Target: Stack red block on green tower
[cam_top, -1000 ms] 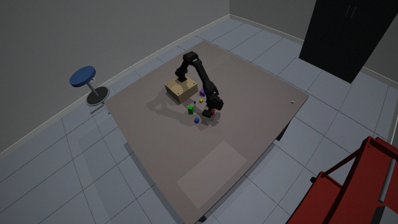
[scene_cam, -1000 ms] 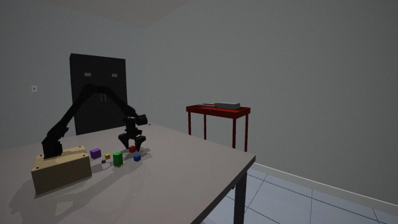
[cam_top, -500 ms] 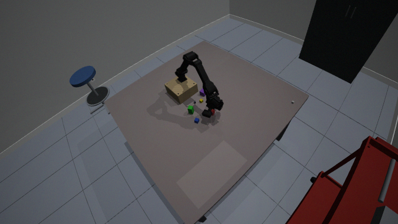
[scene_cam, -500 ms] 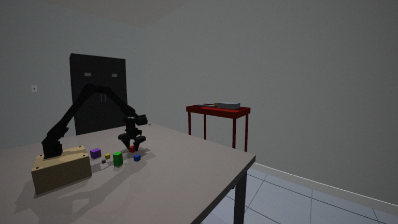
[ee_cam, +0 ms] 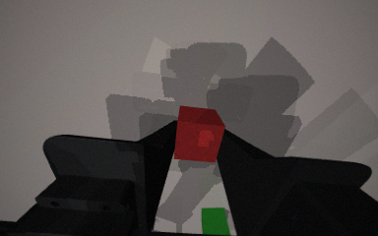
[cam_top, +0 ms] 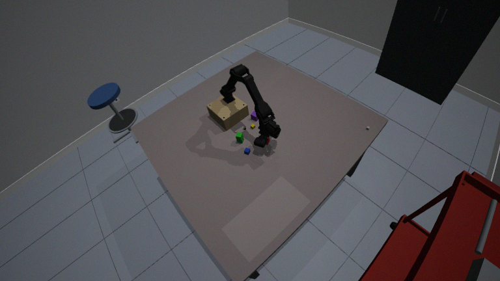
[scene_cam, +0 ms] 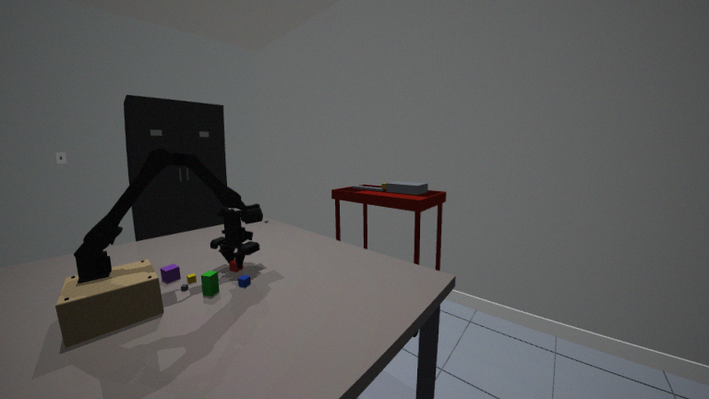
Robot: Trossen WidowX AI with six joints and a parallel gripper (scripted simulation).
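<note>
The blue block is 13 cm to the right of my gripper tip, 2 cm behind it and 1 cm above it. The rest, counted from my gripper tip: red block (1 cm above); then tiny grey cube (17 cm behind, 3 cm to the right); then yellow block (15 cm behind, 1 cm to the left).
</note>
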